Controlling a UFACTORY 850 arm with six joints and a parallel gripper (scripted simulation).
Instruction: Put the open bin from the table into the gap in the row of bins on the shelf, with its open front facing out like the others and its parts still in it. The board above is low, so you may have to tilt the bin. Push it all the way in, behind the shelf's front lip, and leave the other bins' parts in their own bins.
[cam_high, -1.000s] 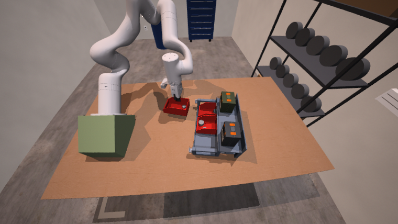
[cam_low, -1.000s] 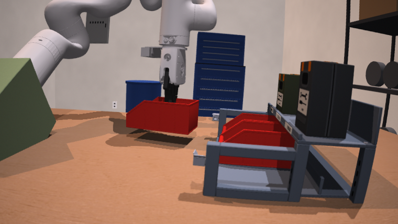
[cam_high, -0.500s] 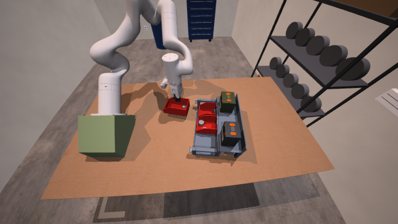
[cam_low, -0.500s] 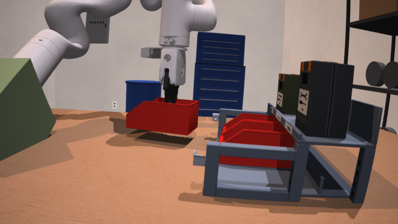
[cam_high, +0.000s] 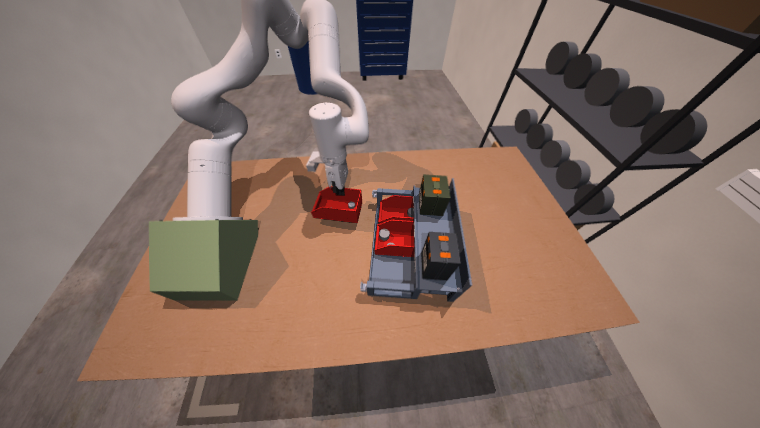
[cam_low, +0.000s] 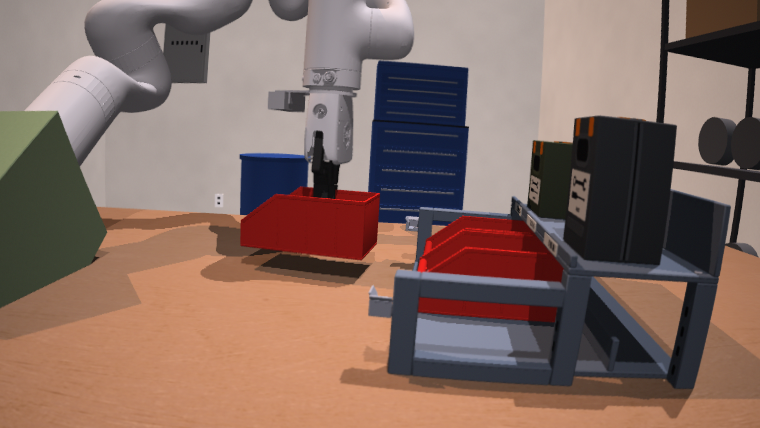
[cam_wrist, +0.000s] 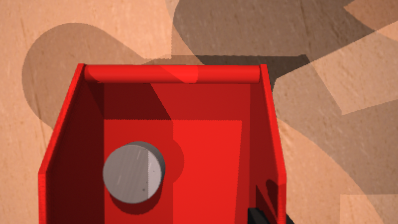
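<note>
Now: the grey disc 30 mm behind my hand, 70 mm to the right of it and 50 mm below it. The rest, counted from my hand: grey shelf: 260 mm ahead, 170 mm to the right, 20 mm below.
</note>
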